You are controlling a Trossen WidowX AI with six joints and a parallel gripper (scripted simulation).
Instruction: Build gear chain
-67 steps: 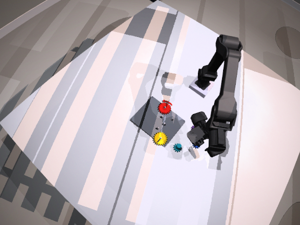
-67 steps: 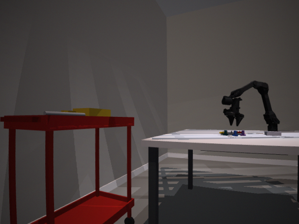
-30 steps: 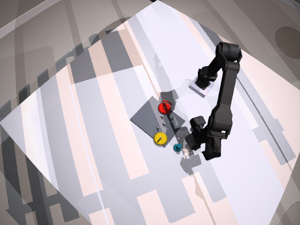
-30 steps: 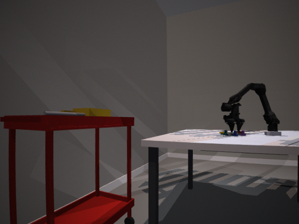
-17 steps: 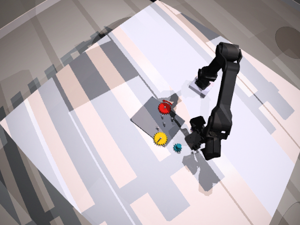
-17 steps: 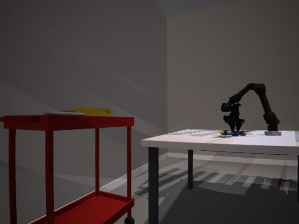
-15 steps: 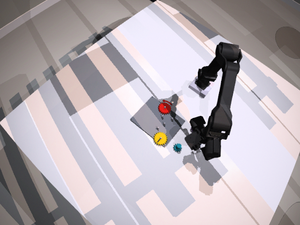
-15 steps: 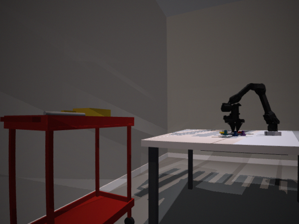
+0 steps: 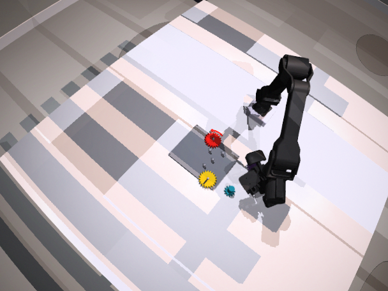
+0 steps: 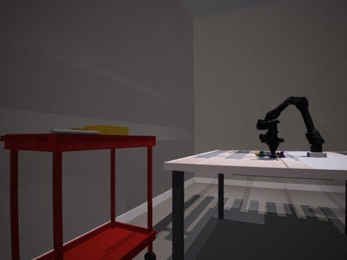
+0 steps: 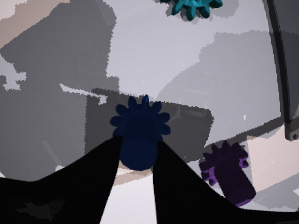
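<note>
The grey board is 50 mm ahead of my gripper tip, 210 mm to the right of it and 20 mm below it. Also, from my gripper tip: purple gear 50 mm behind, 60 mm to the right, 10 mm below; then teal gear 80 mm ahead, 50 mm to the right, 10 mm below; then blue gear 10 mm below.
</note>
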